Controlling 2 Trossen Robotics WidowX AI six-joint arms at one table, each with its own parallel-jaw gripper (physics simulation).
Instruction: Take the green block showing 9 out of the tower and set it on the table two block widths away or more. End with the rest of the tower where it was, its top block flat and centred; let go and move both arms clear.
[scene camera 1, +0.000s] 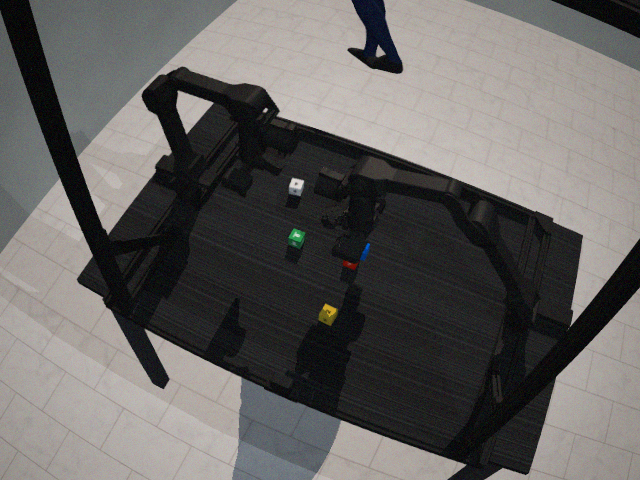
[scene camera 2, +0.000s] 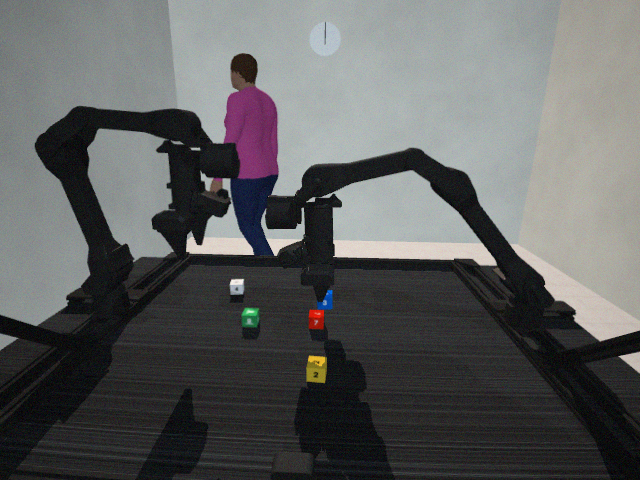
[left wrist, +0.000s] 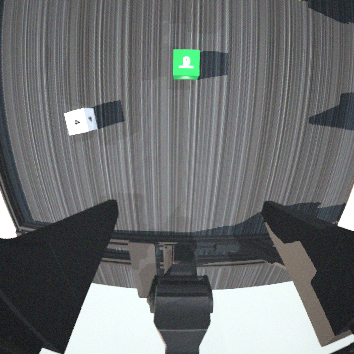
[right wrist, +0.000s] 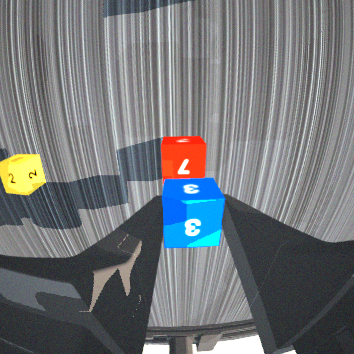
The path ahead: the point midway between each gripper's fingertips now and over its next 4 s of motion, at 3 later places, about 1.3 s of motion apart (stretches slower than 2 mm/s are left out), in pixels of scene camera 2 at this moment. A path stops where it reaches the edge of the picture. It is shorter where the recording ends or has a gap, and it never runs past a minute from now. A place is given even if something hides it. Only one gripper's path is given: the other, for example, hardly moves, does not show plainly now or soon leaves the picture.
My right gripper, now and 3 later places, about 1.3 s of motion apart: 320, 297; 312, 301; 312, 305; 312, 288
